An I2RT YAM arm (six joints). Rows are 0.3 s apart.
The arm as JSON. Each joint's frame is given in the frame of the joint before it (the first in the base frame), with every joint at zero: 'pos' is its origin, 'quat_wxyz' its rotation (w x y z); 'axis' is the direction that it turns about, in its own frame. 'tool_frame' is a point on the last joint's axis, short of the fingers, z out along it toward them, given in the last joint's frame.
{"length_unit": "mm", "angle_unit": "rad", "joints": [
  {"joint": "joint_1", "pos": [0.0, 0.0, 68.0], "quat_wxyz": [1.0, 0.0, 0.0, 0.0], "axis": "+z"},
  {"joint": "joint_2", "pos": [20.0, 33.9, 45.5], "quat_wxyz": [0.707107, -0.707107, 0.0, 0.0], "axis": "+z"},
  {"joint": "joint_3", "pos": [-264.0, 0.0, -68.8], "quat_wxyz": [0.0, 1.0, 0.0, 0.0], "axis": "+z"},
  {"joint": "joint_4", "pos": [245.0, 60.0, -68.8], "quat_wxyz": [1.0, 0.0, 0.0, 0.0], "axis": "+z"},
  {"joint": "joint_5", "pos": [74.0, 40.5, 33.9], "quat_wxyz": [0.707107, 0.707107, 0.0, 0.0], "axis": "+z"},
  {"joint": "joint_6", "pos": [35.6, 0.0, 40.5], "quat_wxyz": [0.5, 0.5, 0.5, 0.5], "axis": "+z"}
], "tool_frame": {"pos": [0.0, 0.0, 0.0], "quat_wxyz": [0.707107, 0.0, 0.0, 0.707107]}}
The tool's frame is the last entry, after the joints.
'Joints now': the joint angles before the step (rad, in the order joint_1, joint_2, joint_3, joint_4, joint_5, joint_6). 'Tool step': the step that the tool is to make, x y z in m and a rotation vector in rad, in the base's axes. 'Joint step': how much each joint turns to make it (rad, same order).
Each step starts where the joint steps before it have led.
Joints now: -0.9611 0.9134 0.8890 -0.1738 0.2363 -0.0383
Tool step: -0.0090 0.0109 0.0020 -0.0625 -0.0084 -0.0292
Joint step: 0.0001 -0.0660 -0.0400 0.0361 0.0337 -0.0244
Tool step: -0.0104 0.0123 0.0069 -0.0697 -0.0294 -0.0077
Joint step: -0.0079 -0.0714 -0.0244 0.0314 0.0013 -0.0161
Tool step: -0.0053 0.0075 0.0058 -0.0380 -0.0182 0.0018
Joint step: -0.0013 -0.0373 -0.0030 0.0092 -0.0028 -0.0068
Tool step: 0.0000 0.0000 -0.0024 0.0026 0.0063 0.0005
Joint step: -0.0001 -0.0026 -0.0084 0.0011 -0.0005 -0.0039
